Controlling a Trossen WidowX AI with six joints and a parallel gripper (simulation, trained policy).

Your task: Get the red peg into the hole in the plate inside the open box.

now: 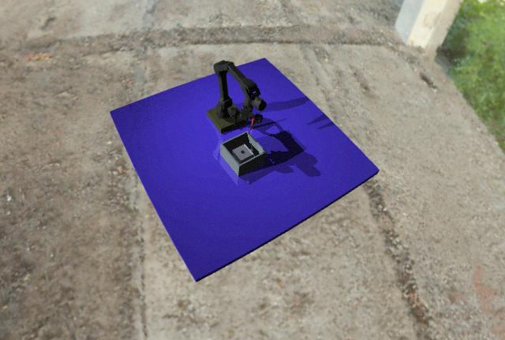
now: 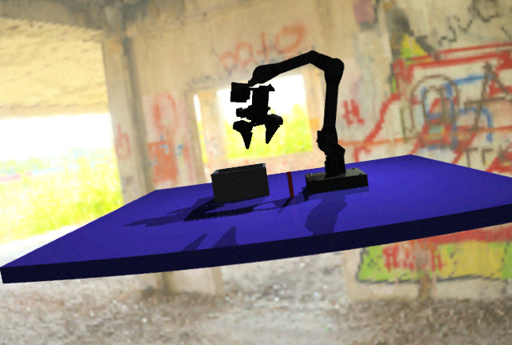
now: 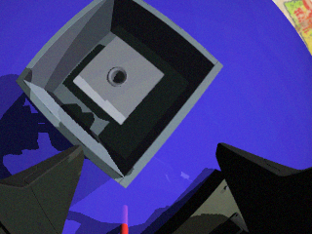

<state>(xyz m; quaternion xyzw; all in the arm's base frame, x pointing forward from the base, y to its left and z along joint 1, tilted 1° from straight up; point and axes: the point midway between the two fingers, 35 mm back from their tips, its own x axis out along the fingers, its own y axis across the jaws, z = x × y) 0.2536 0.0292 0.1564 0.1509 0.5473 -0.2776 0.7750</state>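
Now: gripper tip 120 mm past the red peg, 130 mm to the right of it and 130 mm above it. Round my gripper tip: grey box: 80 mm ahead, 20 mm to the right, 140 mm below; plate: 80 mm ahead, 20 mm to the right, 120 mm below.
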